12 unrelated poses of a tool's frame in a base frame.
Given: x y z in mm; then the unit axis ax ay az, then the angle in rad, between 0 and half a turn.
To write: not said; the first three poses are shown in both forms.
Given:
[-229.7, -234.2, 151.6, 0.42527, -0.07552, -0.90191, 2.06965]
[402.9, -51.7, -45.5, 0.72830, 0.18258, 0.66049, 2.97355]
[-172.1, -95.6, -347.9, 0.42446, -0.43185, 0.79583, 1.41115]
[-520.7, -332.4, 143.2, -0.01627, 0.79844, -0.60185, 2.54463]
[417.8, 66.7, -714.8, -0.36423, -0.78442, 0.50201, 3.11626]
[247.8, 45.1, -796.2, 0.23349, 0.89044, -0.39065, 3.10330]
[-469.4, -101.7, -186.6, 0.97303, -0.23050, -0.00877, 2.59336]
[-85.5, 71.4, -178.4, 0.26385, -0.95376, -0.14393, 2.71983]
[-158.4, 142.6, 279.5, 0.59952, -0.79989, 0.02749, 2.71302]
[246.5, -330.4, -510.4, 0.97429, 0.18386, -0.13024, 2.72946]
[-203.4, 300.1, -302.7, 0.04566, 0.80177, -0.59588, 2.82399]
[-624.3, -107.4, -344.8, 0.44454, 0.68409, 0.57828, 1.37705]
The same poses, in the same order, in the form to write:
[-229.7, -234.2, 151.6, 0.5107, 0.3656, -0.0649, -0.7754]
[402.9, -51.7, -45.5, 0.0839, 0.7257, 0.1819, 0.6582]
[-172.1, -95.6, -347.9, 0.7612, 0.2752, -0.2800, 0.5161]
[-520.7, -332.4, 143.2, 0.2941, -0.0156, 0.7631, -0.5752]
[417.8, 66.7, -714.8, 0.0127, -0.3642, -0.7844, 0.5020]
[247.8, 45.1, -796.2, 0.0191, 0.2334, 0.8903, -0.3906]
[-469.4, -101.7, -186.6, 0.2707, 0.9367, -0.2219, -0.0084]
[-85.5, 71.4, -178.4, 0.2093, 0.2580, -0.9326, -0.1407]
[-158.4, 142.6, 279.5, 0.2127, 0.5858, -0.7816, 0.0269]
[246.5, -330.4, -510.4, 0.2046, 0.9537, 0.1800, -0.1275]
[-203.4, 300.1, -302.7, 0.1581, 0.0451, 0.7917, -0.5884]
[-624.3, -107.4, -344.8, 0.7722, 0.2825, 0.4347, 0.3674]

